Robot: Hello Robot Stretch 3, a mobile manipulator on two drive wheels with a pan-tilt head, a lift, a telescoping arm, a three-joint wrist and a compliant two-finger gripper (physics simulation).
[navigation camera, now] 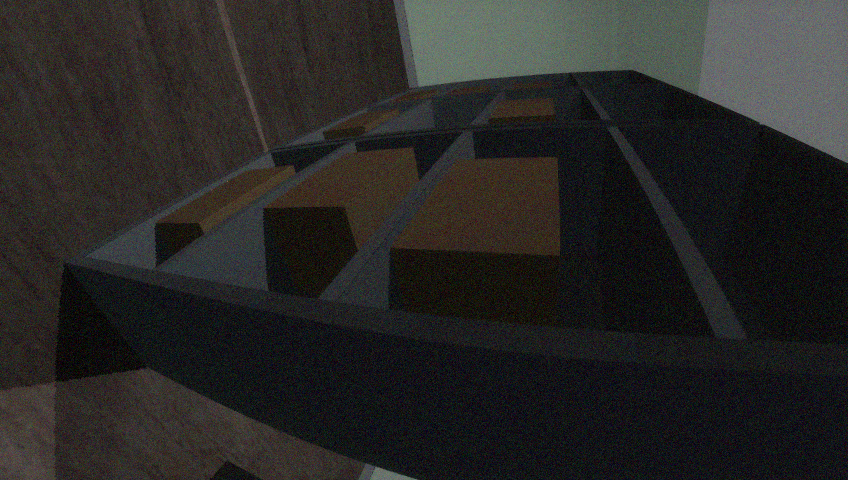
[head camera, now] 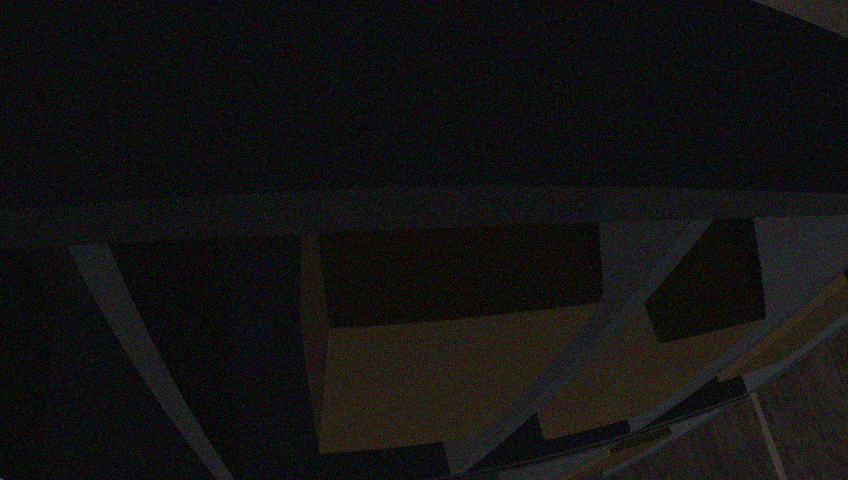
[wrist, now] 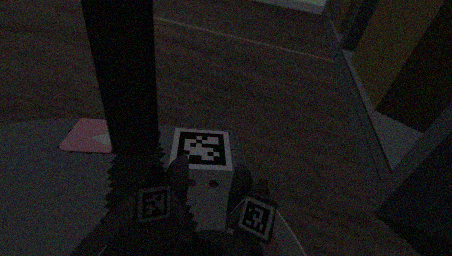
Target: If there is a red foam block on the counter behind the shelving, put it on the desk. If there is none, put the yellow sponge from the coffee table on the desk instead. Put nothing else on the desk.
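Frame: origin at the robot's base, x left, y back, z up, level; millimetres.
Where they show: gripper, fingertip midpoint: (wrist: 209, 177).
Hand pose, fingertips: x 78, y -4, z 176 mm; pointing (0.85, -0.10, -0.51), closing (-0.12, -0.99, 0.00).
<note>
After its pixels a point has its place.
A dark shelving unit (head camera: 416, 206) {z 1223, x 174, y -323 mm} (navigation camera: 357, 350) {z 1030, x 143, y -354 mm} (wrist: 400, 142) {z 76, x 274, y -413 mm} fills much of the head and navigation views and stands at the right in the wrist view. Orange-brown boxes, such as one large box (head camera: 416, 380) {z 1159, x 464, y -463 mm} (navigation camera: 482, 205) {z 1117, x 481, y -470 mm}, sit in its compartments. My gripper (wrist: 209, 177) {z 176, x 78, y -4 mm} is open in the wrist view, with its two fingers apart. A white block with a black-and-white marker (wrist: 202, 148) {z 160, x 129, y 1 mm} shows beyond the gap and is not held. The red foam block, the yellow sponge, the counter, the coffee table and the desk cannot be made out in these dim views.
Wood-grain floor (head camera: 803, 410) {z 0, x 914, y -487 mm} (navigation camera: 130, 89) {z 0, x 706, y -110 mm} (wrist: 250, 90) {z 0, x 592, y -161 mm} runs alongside the shelving. A pale green wall (navigation camera: 553, 41) {z 1292, x 2850, y -1146 mm} and a grey wall (navigation camera: 785, 65) {z 2437, x 1828, y -893 mm} rise behind it. A grey rounded surface (wrist: 35, 175) {z 160, x 86, y 134 mm} with a pink patch (wrist: 82, 135) {z 161, x 136, y 119 mm} lies below the gripper.
</note>
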